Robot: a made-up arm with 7 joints. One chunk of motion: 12 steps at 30 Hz.
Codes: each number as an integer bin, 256 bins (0 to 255) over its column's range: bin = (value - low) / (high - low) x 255, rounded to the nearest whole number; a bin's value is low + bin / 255 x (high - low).
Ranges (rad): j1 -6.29..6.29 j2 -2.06..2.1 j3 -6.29..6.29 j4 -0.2..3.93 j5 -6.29..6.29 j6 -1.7..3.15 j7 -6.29..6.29
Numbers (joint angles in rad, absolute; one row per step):
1: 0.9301 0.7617 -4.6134 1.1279 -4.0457 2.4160 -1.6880
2: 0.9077 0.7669 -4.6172 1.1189 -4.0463 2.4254 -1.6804
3: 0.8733 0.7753 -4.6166 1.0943 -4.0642 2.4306 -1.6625
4: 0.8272 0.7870 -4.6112 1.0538 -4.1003 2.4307 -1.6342
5: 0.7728 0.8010 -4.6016 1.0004 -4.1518 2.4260 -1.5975
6: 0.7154 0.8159 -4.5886 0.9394 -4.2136 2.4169 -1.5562
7: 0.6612 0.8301 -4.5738 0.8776 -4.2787 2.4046 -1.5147
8: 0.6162 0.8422 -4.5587 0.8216 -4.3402 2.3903 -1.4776
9: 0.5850 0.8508 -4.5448 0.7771 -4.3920 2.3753 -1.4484
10: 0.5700 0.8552 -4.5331 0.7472 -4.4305 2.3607 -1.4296
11: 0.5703 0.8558 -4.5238 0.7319 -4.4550 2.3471 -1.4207
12: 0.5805 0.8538 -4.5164 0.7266 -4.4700 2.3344 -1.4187
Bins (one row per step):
1: 146 173 34 82 45 216 93
2: 146 173 34 81 45 217 93
3: 145 174 34 80 45 217 94
4: 144 175 34 77 44 217 94
5: 143 175 34 74 43 217 95
6: 142 176 34 70 42 216 96
7: 141 177 35 67 41 216 97
8: 140 178 35 63 40 215 98
9: 139 178 35 60 38 214 98
10: 139 179 36 58 38 214 99
11: 139 179 36 58 37 213 99
12: 139 179 36 57 37 212 99

